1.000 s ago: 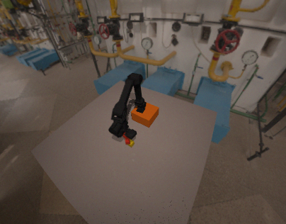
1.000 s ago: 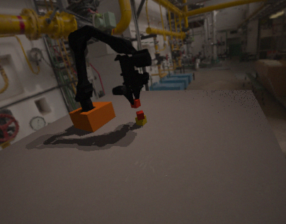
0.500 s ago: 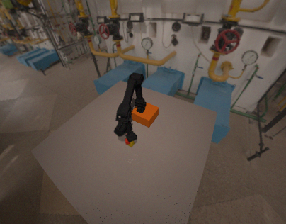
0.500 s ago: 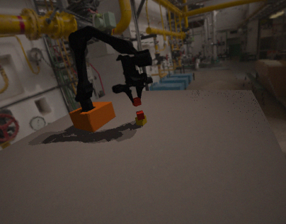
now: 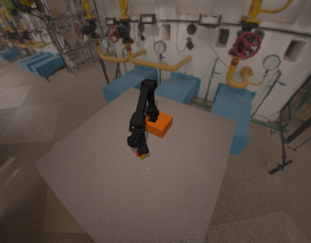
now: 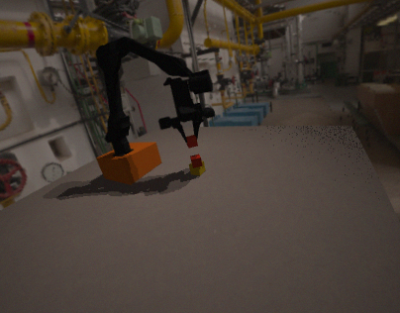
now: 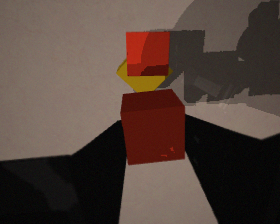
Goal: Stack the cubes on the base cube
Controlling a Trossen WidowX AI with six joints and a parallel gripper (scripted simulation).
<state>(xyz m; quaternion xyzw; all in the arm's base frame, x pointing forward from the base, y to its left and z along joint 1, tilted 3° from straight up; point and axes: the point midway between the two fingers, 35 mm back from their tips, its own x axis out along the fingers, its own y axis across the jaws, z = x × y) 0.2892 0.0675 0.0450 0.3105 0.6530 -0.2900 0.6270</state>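
The yellow base cube is 10 cm below my gripper tip, 1 cm to the right of it and 1 cm ahead of it.
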